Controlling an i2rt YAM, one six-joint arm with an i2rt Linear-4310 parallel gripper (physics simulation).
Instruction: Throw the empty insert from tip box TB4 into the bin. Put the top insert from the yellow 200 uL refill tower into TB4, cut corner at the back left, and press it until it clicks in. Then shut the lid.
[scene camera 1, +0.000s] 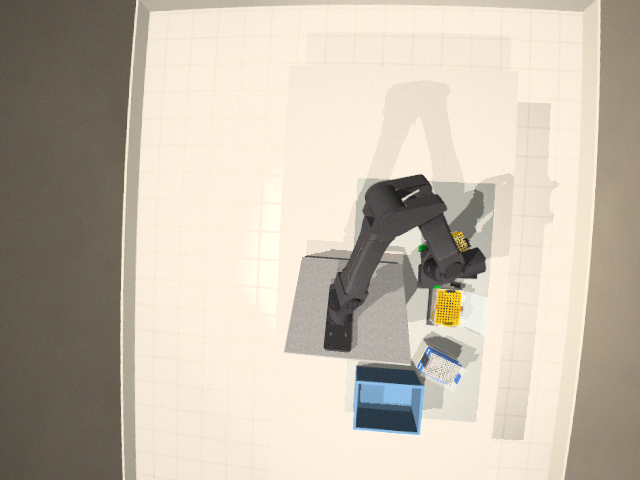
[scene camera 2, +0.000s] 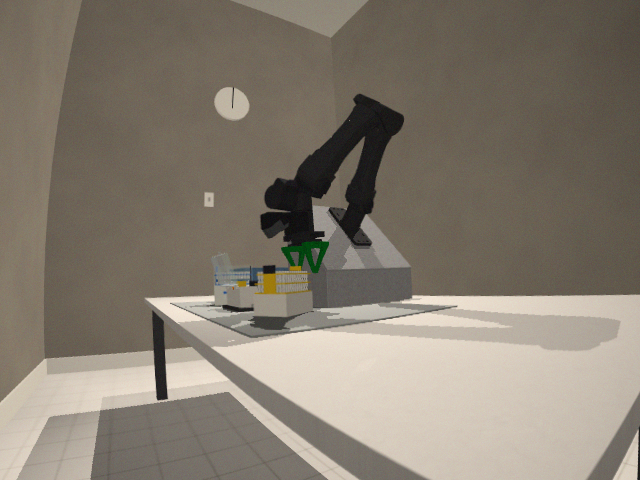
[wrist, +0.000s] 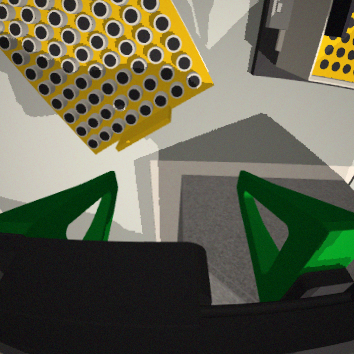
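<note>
The yellow refill tower (scene camera 1: 459, 241) (scene camera 2: 282, 284) (wrist: 100, 55) stands on a white base, with rows of tips. In the wrist view it lies up and left of the fingers, turned at an angle. A tip box (scene camera 1: 430, 315) (scene camera 2: 241, 298), apparently TB4, holds a yellow insert (scene camera 1: 448, 307) (wrist: 340, 62) with dark holes; its label is not readable. Its clear lid (scene camera 1: 475, 313) is open. My gripper (scene camera 1: 429, 267) (scene camera 2: 306, 268) (wrist: 176, 178) is open and empty, its green fingers pointing down beside the tower, near the height of its top. The cut corner cannot be made out.
The open blue bin (scene camera 1: 387, 430) stands beyond the tip box, beside the grey pedestal (scene camera 1: 310, 310) (scene camera 2: 361, 286) that carries the arm. A blue-and-white rack of tips (scene camera 1: 440, 367) stands between the tip box and the bin. A grey-green mat (scene camera 1: 465, 408) (scene camera 2: 382, 312) lies under the boxes.
</note>
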